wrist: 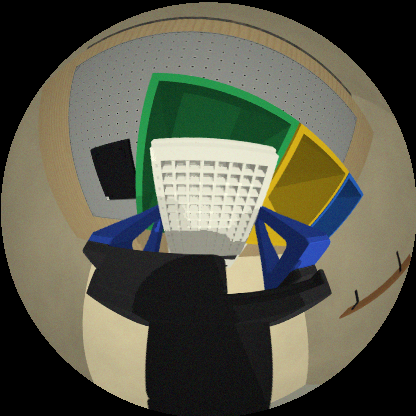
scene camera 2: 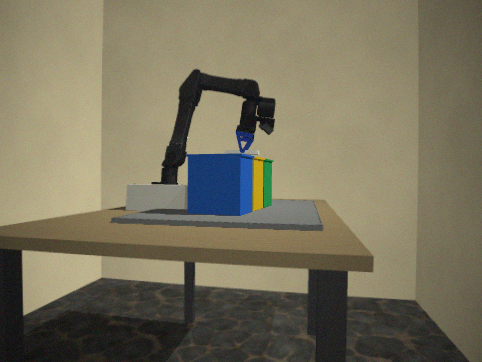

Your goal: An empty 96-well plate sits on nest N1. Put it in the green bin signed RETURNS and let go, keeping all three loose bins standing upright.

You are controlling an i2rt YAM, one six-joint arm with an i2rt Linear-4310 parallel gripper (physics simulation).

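Where they show: gripper, fingertip midpoint: (wrist: 208,209); arm's base, origin of the base link: (scene camera 2: 168,187).
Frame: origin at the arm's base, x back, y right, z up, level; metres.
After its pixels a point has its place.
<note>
The white 96-well plate (scene camera 2: 254,152) @(x -0.339, y 0.023, z 0.135 m) (wrist: 215,150) @(x -0.349, y -0.021, z 0.144 m) is held between the blue fingers of my gripper (scene camera 2: 243,151) @(x -0.289, y -0.019, z 0.132 m) (wrist: 208,209) @(x -0.289, y -0.019, z 0.132 m), which is shut on its two sides. The plate looks about level, above rim height. In the wrist view it overlaps the near part of the green bin (scene camera 2: 268,184) @(x -0.391, y -0.015, z 0.015 m) (wrist: 145,125) @(x -0.360, y -0.075, z 0.110 m), whose far inside shows. The yellow bin (scene camera 2: 258,185) @(x -0.362, y 0.123, z 0.014 m) (wrist: 310,165) @(x -0.314, y 0.170, z 0.036 m) and the blue bin (scene camera 2: 215,185) @(x -0.246, y 0.294, z 0.017 m) (wrist: 337,212) @(x -0.244, y 0.291, z 0.084 m) stand in a row beside the green one. All three bins are upright. The RETURNS sign and the N1 label cannot be read.
A black block (wrist: 115,170) @(x -0.233, y -0.231, z -0.058 m) lies left of the green bin on the grey perforated board (scene camera 2: 295,215) @(x -0.481, y 0.284, z -0.068 m) (wrist: 100,100) @(x -0.422, y -0.258, z -0.069 m). The board lies on the wooden table (scene camera 2: 200,242) @(x -0.286, y 0.640, z -0.082 m) (wrist: 55,135) @(x -0.393, y -0.501, z -0.082 m). The arm stands on a white base box (scene camera 2: 155,196) @(x 0.008, y 0.120, z -0.030 m) behind the blue bin's left side.
</note>
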